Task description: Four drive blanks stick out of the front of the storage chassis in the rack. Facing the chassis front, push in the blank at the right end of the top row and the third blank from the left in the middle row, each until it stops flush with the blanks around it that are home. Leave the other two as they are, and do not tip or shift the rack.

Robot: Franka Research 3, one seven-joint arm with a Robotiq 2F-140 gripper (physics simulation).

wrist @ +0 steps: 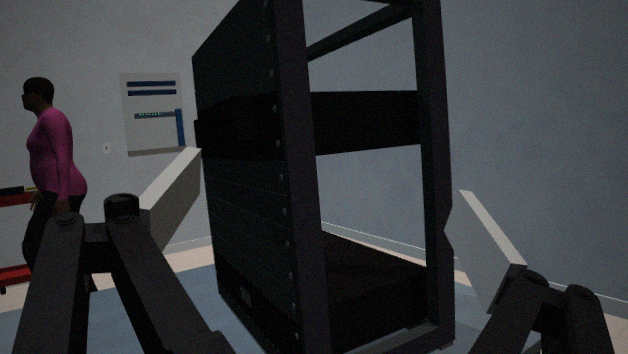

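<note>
The dark rack (300, 200) stands upright in the wrist view, seen obliquely with its front face at the left and its open side at the right. The storage chassis (367, 122) is a black box across the rack's upper half. Its front (240, 125) is very dark and seen at a steep slant. A small dark edge (196, 133) juts out at the front's far left; which blank it belongs to, I cannot tell. Single blanks and rows cannot be made out. My gripper (328, 191) is open and empty, its pale finger pads apart on either side of the rack in the view.
A person in a pink top (52, 150) stands at the left by a red cart (14, 201). A pale wall panel (152, 135) with blue bars hangs behind. A black unit (370, 280) lies low in the rack. Blue mat (187, 290) lies under the rack.
</note>
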